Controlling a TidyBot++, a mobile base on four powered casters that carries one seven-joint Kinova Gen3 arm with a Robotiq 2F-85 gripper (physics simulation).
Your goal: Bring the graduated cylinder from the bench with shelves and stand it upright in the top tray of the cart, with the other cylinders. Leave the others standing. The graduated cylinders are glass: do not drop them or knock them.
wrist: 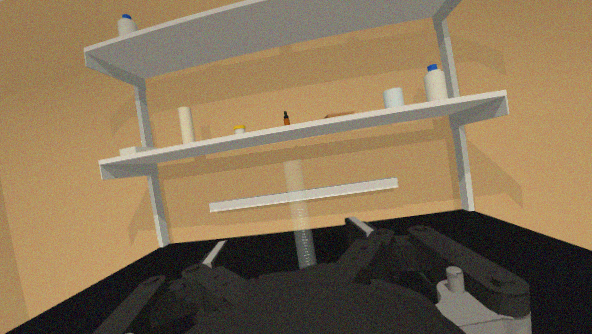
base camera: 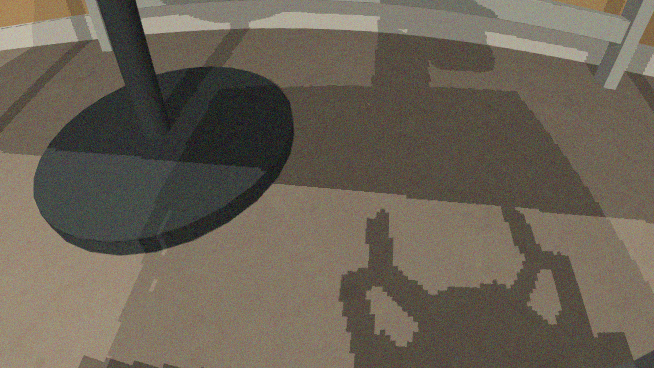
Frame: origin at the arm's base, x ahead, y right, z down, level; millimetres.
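Seen in the pictures: gripper, fingertip midpoint: (wrist: 290, 241).
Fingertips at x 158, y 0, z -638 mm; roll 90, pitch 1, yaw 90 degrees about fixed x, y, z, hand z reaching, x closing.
Observation:
Pixels of each thing's top centre, then the offset from my fingertips to it. "spot": a spot on its surface instead. Level surfaces: height alone.
- graduated cylinder, middle of its top: (wrist: 291, 160) dx +338, dy +30, dz -63 mm
- black bench top, its level: dz +272 mm
- grey bench leg, surface spot: (base camera: 624, 55) spot: dx +634, dy +752, dz +937 mm
The graduated cylinder (wrist: 301, 220) is a clear, faint glass tube with white marks. It stands upright on the black bench top (wrist: 250, 252) in the wrist view, beyond the gripper; its foot is hidden behind the gripper body. My gripper (wrist: 290, 241) is open, with its two fingertips wide apart in the wrist view. The cylinder shows in line with the gap between them, a little right of its middle, and the fingers do not appear to touch it. The cart and the other cylinders do not show in these views.
Above the bench, a lower shelf (wrist: 300, 131) holds white bottles, a beaker and small containers; an upper shelf (wrist: 280, 37) holds a bottle. A pale rail (wrist: 350, 188) runs behind the cylinder. In the base view, a dark round stool base (base camera: 115, 200) stands before a grey bench leg (base camera: 624, 55).

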